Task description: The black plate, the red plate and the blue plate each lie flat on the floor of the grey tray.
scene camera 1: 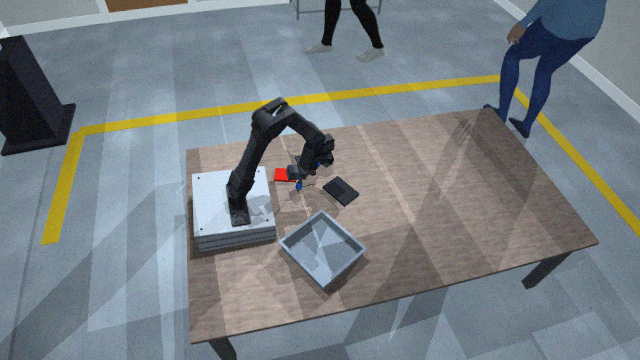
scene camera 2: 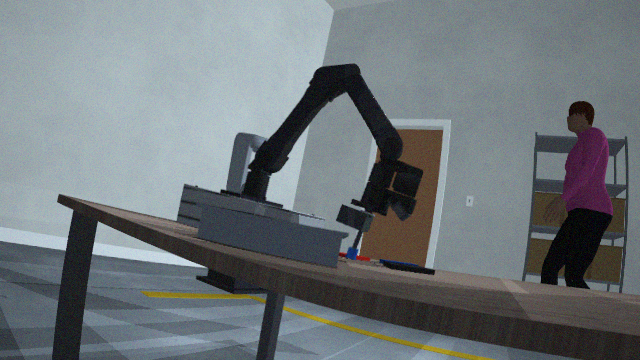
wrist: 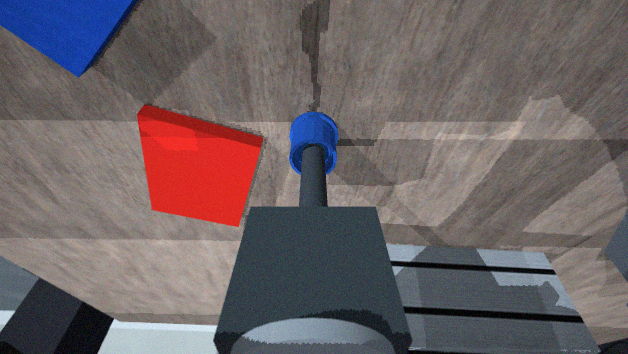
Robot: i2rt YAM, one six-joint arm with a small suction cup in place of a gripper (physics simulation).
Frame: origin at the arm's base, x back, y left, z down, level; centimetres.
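Seen in the pictures: hand, its tool point: (scene camera 1: 298, 187) (scene camera 2: 350, 258) (wrist: 313, 133); arm's base, origin of its link: (scene camera 1: 237, 203) (scene camera 2: 252, 200).
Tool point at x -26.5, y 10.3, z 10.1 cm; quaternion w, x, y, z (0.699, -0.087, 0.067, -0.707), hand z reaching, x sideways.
Observation:
Offsets run from my tool point to a thing's top centre. Level surfaces: height alone.
My suction cup (scene camera 1: 298, 185) (scene camera 2: 352, 253) (wrist: 314, 142) is blue and low over the table, with nothing on it. It is beside the red plate @[dx +4.0, dy +8.0, dz -0.9 cm] (scene camera 1: 281, 174) (scene camera 2: 363, 258) (wrist: 200, 172), which lies flat on the table, to the cup's left in the wrist view. The black plate @[dx -17.2, dy -6.8, dz -0.9 cm] (scene camera 1: 345, 194) (scene camera 2: 407, 268) lies flat on the table, right of the cup in scene camera 1. The blue plate @[dx -9.5, dy +11.8, dz -0.9 cm] (wrist: 65, 30) (scene camera 2: 400, 262) lies on the table beyond the red plate; the arm mostly hides it in scene camera 1. The grey tray @[dx -1.1, dy -33.2, dz -4.9 cm] (scene camera 1: 320, 252) (scene camera 2: 270, 240) stands nearer scene camera 1; no plate shows inside.
The arm's base stands on a pale, layered block (scene camera 1: 212, 200) (scene camera 2: 190, 205) at the left end of the wooden table @[dz +0.1 cm] (scene camera 1: 425, 175). The block also shows at the lower right in the wrist view (wrist: 500, 295). People stand on the floor beyond the table.

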